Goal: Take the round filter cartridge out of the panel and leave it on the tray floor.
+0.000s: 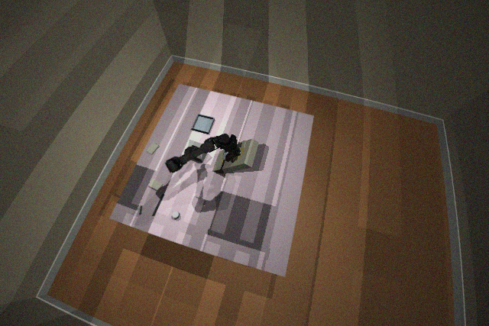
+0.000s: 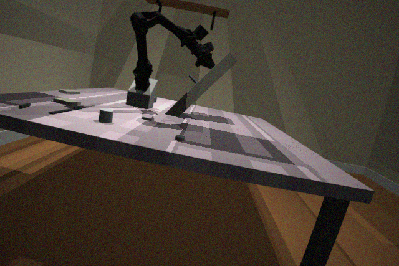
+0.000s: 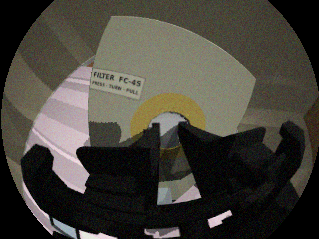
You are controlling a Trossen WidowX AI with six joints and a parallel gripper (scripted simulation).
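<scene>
My gripper tip is 450 mm past the square grey tray, 260 mm above it and 230 mm to the right of it. The rest, counted from my gripper tip: round filter cartridge 10 mm below, 10 mm ahead.
</scene>
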